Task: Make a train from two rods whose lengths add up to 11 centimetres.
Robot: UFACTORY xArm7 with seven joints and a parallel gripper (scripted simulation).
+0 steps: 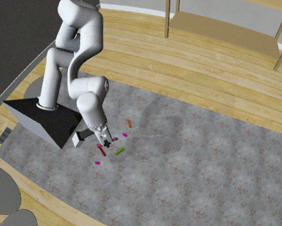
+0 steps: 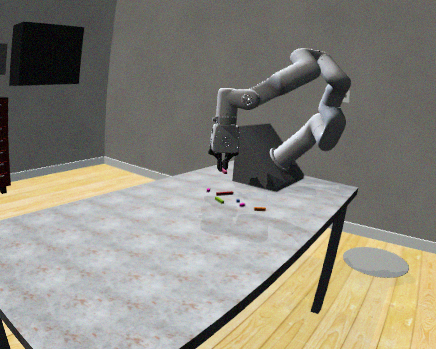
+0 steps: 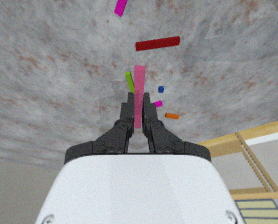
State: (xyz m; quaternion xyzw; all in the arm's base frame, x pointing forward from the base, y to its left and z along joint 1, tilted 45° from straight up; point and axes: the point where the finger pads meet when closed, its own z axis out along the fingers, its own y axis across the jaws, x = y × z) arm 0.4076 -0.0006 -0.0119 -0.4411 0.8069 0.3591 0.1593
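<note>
My gripper is now 120 mm above the lime rod, 40 mm short of it and 30 mm to the right of it. From my hand the other things lie so: red rod (120 mm below, 40 mm behind, 10 mm to the right); blue rod (120 mm below, 80 mm to the left, 10 mm behind); pink rod (20 mm below).
</note>
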